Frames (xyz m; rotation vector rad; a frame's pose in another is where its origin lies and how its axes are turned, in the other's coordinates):
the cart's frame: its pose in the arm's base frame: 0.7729 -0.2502 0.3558 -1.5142 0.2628 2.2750
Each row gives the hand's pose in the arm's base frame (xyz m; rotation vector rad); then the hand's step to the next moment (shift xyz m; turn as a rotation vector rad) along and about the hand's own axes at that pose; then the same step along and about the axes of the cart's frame.
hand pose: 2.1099 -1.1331 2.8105 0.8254 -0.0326 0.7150
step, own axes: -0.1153 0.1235 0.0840 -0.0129 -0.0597 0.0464
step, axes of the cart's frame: -0.0634 0.1129 0.1372 -0.0167 0.0454 -0.0595
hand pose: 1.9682 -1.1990 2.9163 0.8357 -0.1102 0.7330
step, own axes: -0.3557 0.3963 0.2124 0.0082 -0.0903 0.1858
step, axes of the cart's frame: -0.1199 0.3389 0.4466 -0.1354 0.1058 -0.1149
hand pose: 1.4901 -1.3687 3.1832 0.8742 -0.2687 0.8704
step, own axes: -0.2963 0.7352 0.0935 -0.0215 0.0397 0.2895
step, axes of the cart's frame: -0.0338 0.2812 0.7462 -0.2236 0.1893 0.0025
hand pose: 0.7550 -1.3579 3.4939 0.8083 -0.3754 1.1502
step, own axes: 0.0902 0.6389 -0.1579 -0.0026 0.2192 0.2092
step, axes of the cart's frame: 0.0806 -0.0312 0.6586 -0.1679 0.1653 0.1905
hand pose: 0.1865 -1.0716 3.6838 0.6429 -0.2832 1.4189
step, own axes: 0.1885 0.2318 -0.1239 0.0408 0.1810 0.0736
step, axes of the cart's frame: 0.0689 -0.1195 0.2925 -0.0634 0.0621 0.1788
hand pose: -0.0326 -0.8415 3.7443 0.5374 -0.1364 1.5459
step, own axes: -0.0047 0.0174 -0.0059 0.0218 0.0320 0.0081
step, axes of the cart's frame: 0.0083 0.0107 0.0133 -0.0092 -0.0027 0.0384
